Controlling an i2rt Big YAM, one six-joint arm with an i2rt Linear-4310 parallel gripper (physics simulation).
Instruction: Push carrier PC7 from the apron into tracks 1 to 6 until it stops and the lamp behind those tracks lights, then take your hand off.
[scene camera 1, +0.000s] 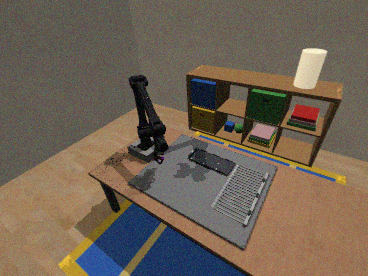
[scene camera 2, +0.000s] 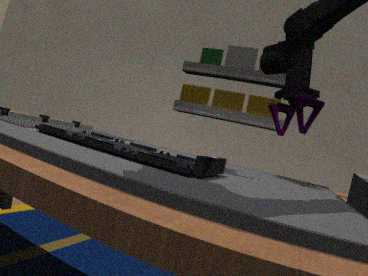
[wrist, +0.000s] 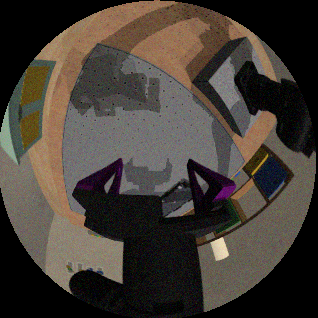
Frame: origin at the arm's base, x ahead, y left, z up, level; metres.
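Where they show: gripper, fingertip midpoint: (scene camera 1: 161, 158) (scene camera 2: 290, 134) (wrist: 154, 161); arm's base, link origin: (scene camera 1: 146, 145) (wrist: 250, 88).
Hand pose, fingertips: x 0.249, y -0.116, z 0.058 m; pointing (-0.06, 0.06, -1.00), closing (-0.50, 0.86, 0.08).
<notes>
Each offset is from my fingertips to the centre of the thing. "*": to the spot under its first point.
The long black carrier @[dx +0.258, dy +0.242, dz -0.092 m] (scene camera 1: 212, 161) (scene camera 2: 210, 166) (wrist: 175, 198) lies flat on the grey board (scene camera 1: 165, 186) (scene camera 2: 280, 227) (wrist: 115, 142), its far end close to the light-coloured tracks @[* dx +0.550, dy +0.072, dz -0.106 m] (scene camera 1: 242, 194). Track numbers and the label PC7 are too small to read. Small dark blocks stand along the tracks' outer edge; no lit lamp can be made out. My gripper (scene camera 1: 159, 160) (scene camera 2: 292, 134) (wrist: 154, 161), with purple fingers, is open and empty. It hangs above the board near the arm's base, apart from the carrier and on the side away from the tracks.
The arm's base (scene camera 1: 142, 150) stands at the board's left edge. A wooden shelf unit (scene camera 1: 250, 81) with bins and books stands behind the table, with a white lamp (scene camera 1: 310, 69) on top. Two wall shelves (scene camera 2: 225, 75) (scene camera 2: 220, 116) show in the second scene view.
</notes>
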